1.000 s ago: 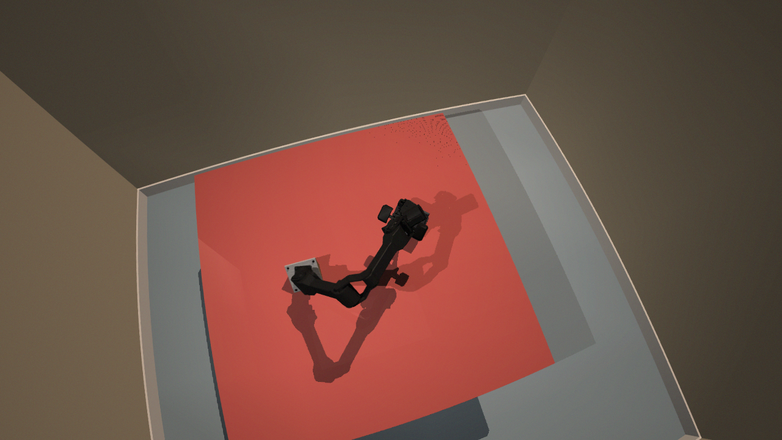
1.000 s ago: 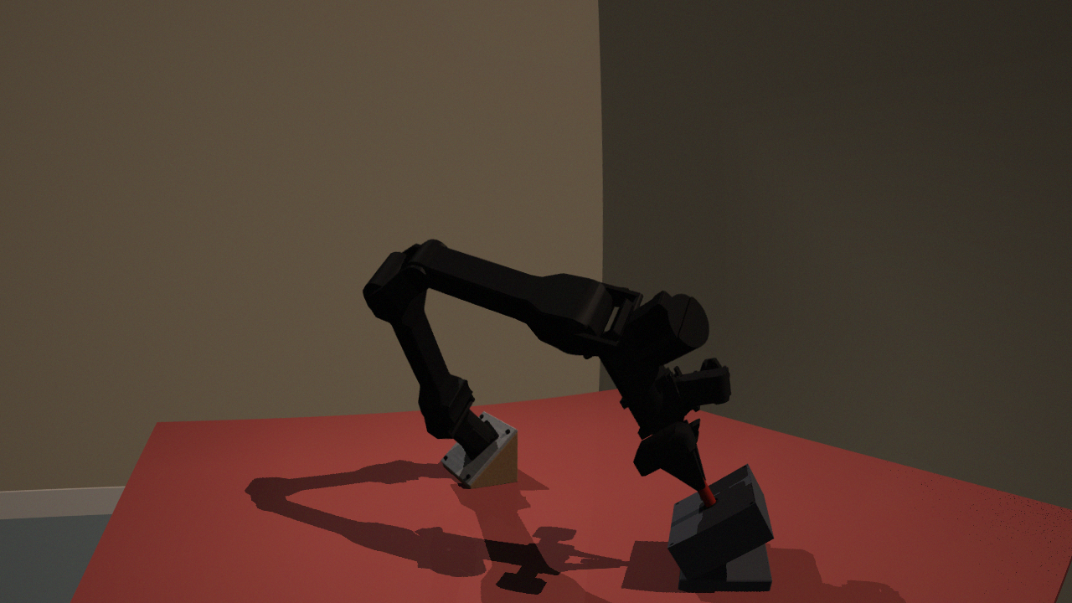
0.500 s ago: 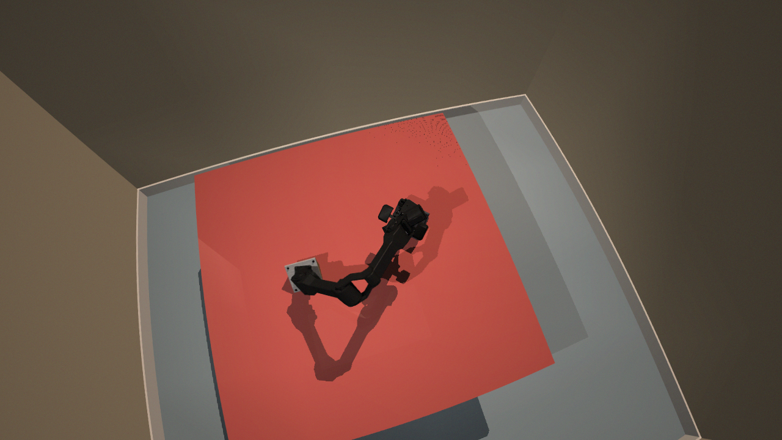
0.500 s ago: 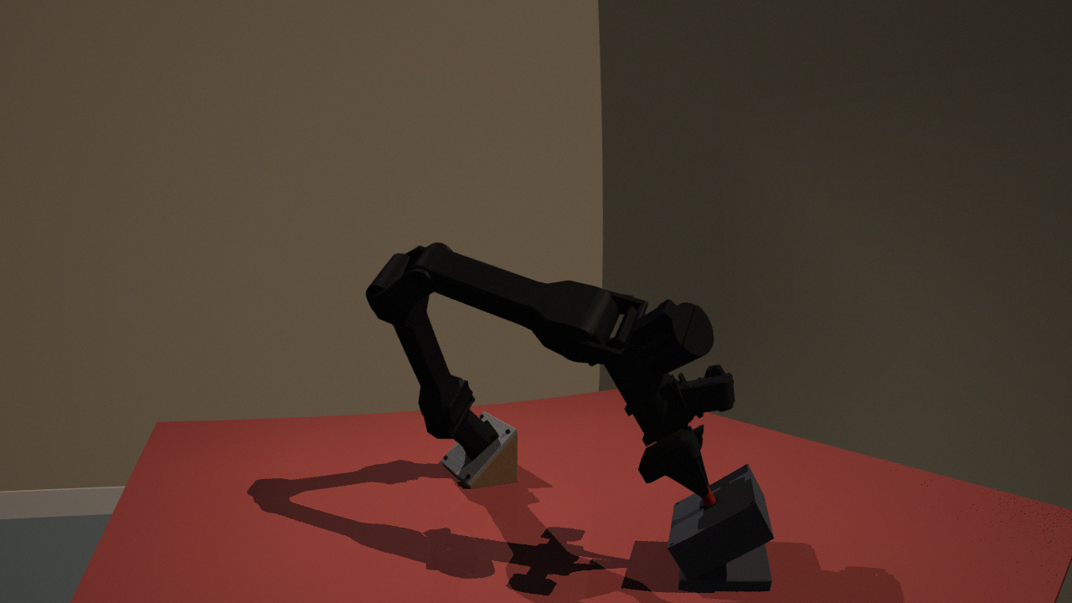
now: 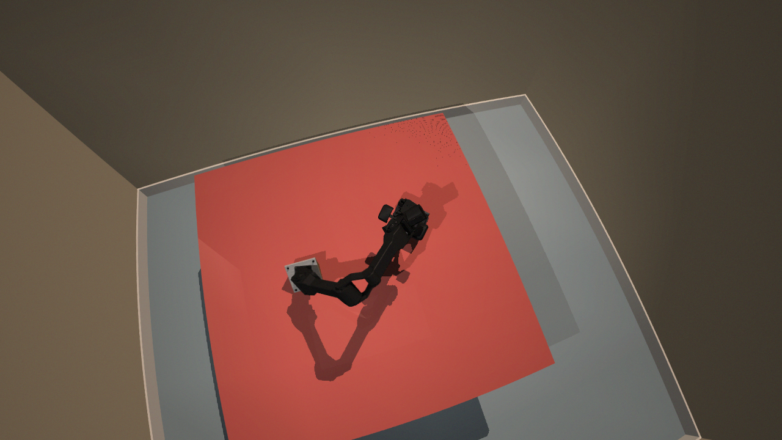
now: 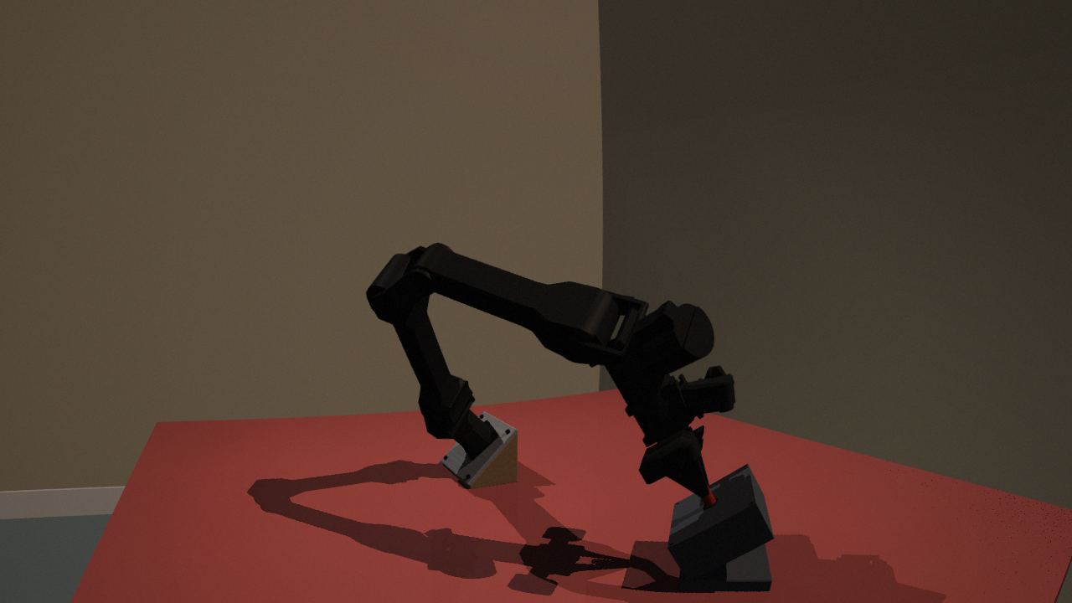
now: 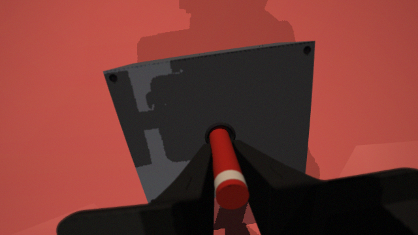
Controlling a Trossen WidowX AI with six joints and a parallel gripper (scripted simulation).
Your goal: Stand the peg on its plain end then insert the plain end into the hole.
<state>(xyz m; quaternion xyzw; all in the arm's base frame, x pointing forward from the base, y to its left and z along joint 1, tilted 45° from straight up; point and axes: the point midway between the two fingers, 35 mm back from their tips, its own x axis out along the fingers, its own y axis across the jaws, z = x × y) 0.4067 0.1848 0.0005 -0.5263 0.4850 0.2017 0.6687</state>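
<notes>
The red peg lies 1 cm behind my gripper tip, 1 cm to the right of it and 1 cm above it. The rest, counted from my gripper tip: dark sloped panel 1 cm ahead, 2 cm to the left, 4 cm below.
</notes>
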